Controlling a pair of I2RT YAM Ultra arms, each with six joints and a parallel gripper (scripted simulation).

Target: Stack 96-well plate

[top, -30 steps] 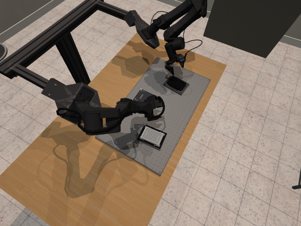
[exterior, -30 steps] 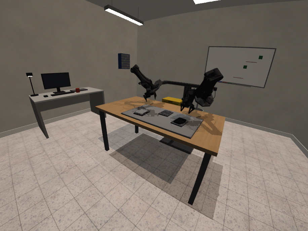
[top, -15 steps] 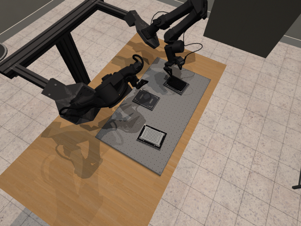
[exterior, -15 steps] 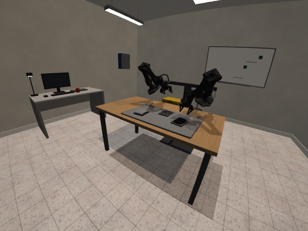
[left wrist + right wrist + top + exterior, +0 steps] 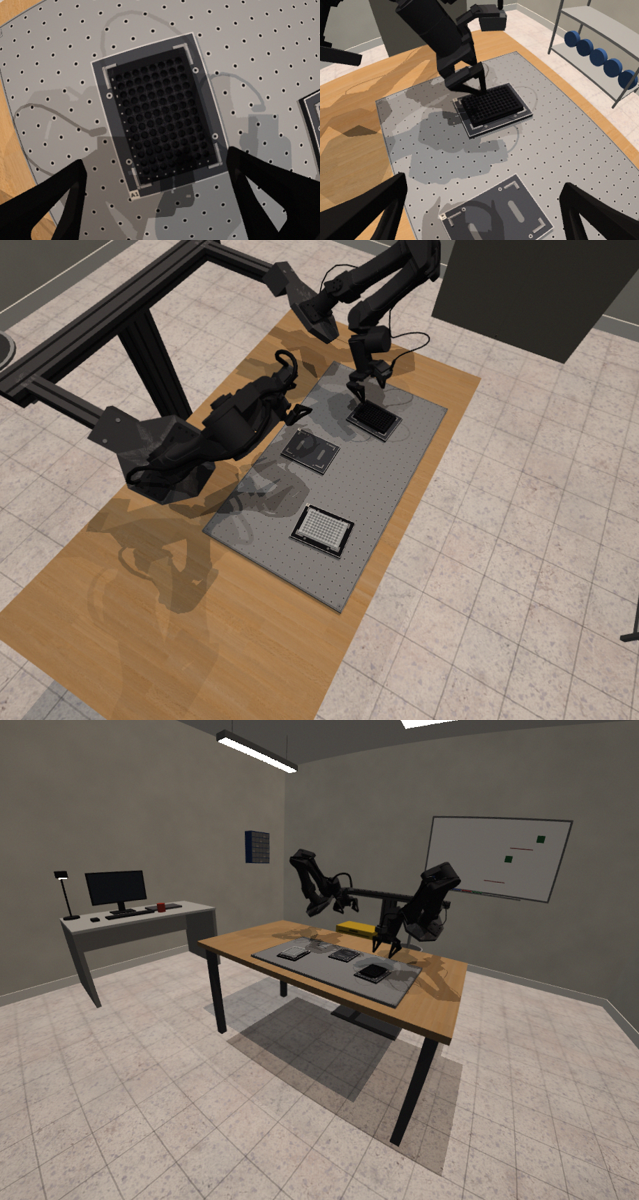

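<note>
The black 96-well plate lies 3 cm ahead of my left hand, 2 cm to the right of it and 9 cm below it. Round my left hand: white 96-well plate 10 cm ahead, 47 cm to the right, 9 cm below.
</note>
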